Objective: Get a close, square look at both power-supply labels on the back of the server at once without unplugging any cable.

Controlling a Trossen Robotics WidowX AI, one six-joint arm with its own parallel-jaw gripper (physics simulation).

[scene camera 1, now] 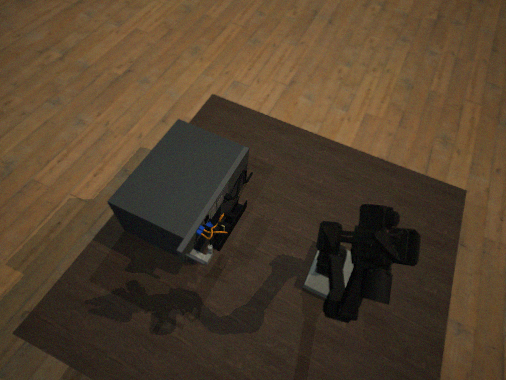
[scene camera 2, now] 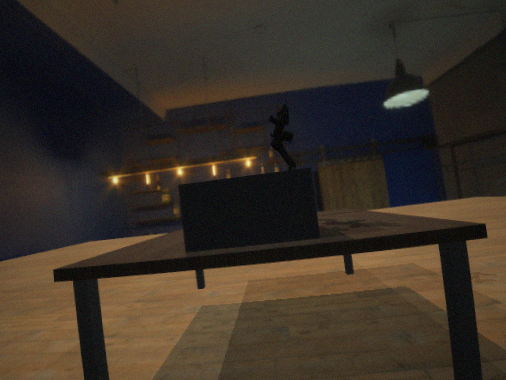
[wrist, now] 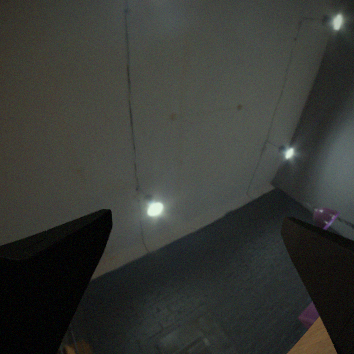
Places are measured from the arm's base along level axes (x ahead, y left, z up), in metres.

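Pixels of known places: gripper, fingertip midpoint: [scene camera 1: 347, 231] [scene camera 2: 286, 105] [wrist: 198, 222]; arm's base, link origin: [scene camera 1: 326, 267].
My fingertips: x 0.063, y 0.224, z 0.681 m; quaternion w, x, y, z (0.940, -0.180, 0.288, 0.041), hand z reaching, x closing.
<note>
Ahead of a thing's pixels: the offset from my fingertips to its top centre. "*": to the spot under its first point.
The server, a grey box [scene camera 1: 175, 185] [scene camera 2: 250, 212], stands on the table. In scene camera 1 its cabled side faces right, toward the arm. Orange cables @(* dy -0.091, dx +0.327, dz -0.473 m) [scene camera 1: 214, 232], blue connectors @(* dy -0.093, dx +0.377, dz -0.498 m) [scene camera 1: 201, 229] and black cables [scene camera 1: 231, 199] show along that side. The power-supply labels cannot be made out in scene camera 1; scene camera 2 shows a plain dark side of the server. My gripper [scene camera 1: 369, 242] [scene camera 2: 279, 116] [wrist: 198, 222] is open and empty, raised high and well apart from the server. The wrist view looks past the fingers at ceiling and walls; the server does not show there.
The arm's pale base plate [scene camera 1: 315, 280] sits on the dark table [scene camera 1: 310, 165] [scene camera 2: 400, 241], right of the server in scene camera 1. A small pale piece @(* dy -0.029, dx +0.348, dz -0.567 m) [scene camera 1: 201, 257] lies at the server's near corner. Ceiling lamps [wrist: 155, 209] show in the wrist view.
</note>
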